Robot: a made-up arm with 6 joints.
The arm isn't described. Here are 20 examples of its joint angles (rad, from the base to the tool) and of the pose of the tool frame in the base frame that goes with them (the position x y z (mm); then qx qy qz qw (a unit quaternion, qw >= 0)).
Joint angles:
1: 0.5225 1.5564 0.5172 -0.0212 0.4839 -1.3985
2: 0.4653 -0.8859 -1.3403 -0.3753 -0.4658 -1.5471
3: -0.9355 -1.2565 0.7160 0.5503 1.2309 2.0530
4: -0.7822 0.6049 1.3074 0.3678 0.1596 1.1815
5: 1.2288 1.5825 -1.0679 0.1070 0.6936 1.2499
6: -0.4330 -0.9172 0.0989 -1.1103 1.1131 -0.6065
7: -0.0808 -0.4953 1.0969 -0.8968 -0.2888 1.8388
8: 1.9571 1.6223 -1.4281 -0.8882 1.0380 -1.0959
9: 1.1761 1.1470 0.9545 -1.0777 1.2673 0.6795
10: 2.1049 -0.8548 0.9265 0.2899 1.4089 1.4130
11: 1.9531 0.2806 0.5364 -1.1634 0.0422 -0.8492
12: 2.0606 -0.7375 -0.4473 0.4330 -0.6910 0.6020
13: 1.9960 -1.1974 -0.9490 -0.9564 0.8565 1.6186
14: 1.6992 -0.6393 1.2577 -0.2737 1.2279 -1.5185
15: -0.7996 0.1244 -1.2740 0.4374 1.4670 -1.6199
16: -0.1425 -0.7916 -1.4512 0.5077 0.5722 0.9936
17: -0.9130 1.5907 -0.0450 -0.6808 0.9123 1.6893
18: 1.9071 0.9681 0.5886 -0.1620 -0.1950 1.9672
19: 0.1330 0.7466 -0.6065 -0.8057 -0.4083 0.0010
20: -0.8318 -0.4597 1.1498 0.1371 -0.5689 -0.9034
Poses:
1: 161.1 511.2 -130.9 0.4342 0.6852 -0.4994 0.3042
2: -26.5 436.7 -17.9 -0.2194 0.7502 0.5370 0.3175
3: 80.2 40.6 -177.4 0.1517 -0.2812 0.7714 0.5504
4: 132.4 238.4 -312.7 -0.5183 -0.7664 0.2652 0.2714
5: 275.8 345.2 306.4 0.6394 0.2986 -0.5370 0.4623
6: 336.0 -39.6 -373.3 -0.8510 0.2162 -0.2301 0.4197
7: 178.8 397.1 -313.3 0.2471 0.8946 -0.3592 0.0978
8: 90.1 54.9 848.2 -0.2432 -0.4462 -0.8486 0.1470
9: 75.9 372.2 62.2 -0.3425 0.6702 -0.2976 0.5873
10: 141.6 45.2 640.8 0.5467 -0.6820 -0.2056 0.4402
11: 305.2 370.1 398.7 0.2945 0.5503 -0.1008 0.7748
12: 321.2 -12.9 428.2 0.9778 -0.1270 -0.1527 0.0676
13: -17.3 247.3 506.5 0.3150 -0.8055 0.3872 0.3195
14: 323.9 457.1 398.5 0.3796 0.6364 0.1424 0.6563
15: -32.8 144.8 -139.2 0.0139 -0.9329 -0.0774 0.3515
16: 231.3 412.4 -211.3 0.1802 0.5326 0.2189 0.7975
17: 308.3 -78.7 -358.7 -0.7863 -0.1197 -0.3443 0.4988
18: 186.0 122.0 688.9 -0.1113 -0.4546 -0.6504 0.5983
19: 302.2 472.9 -162.2 -0.0483 0.1308 -0.2185 0.9658
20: 216.7 195.6 -281.8 -0.3681 -0.1942 0.3449 0.8413
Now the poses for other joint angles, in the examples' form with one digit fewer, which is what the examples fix.
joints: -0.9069 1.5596 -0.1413 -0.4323 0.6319 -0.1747
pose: 200 -179 -387 -0.207 0.191 -0.776 0.564
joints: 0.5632 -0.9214 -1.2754 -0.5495 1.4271 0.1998
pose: -13 323 -110 -0.508 0.381 0.689 0.349
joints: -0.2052 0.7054 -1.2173 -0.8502 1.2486 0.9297
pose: 74 482 -365 -0.144 0.540 0.163 0.813
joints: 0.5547 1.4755 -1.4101 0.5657 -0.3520 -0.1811
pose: 193 393 -56 0.811 0.199 -0.530 0.147
